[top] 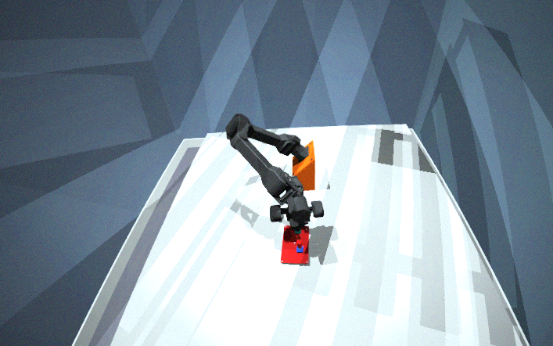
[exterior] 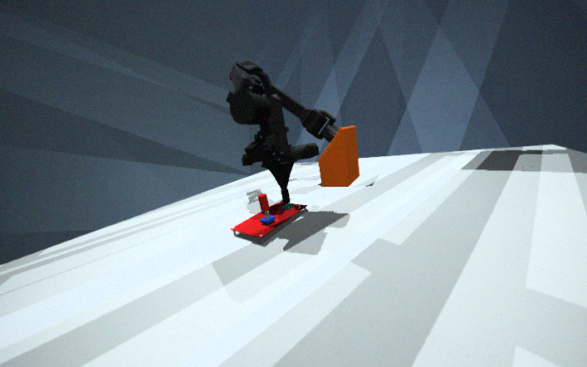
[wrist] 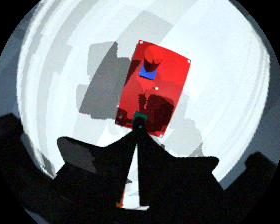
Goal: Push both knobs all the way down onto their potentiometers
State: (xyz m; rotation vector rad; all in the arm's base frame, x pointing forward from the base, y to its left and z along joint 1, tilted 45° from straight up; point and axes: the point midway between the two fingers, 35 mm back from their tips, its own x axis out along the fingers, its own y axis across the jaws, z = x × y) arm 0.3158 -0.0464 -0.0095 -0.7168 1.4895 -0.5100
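The teal potentiometer lies 20 mm below my gripper tip. From my gripper tip the other things lie so: blue potentiometer 80 mm ahead, 20 mm below, 10 mm to the left.
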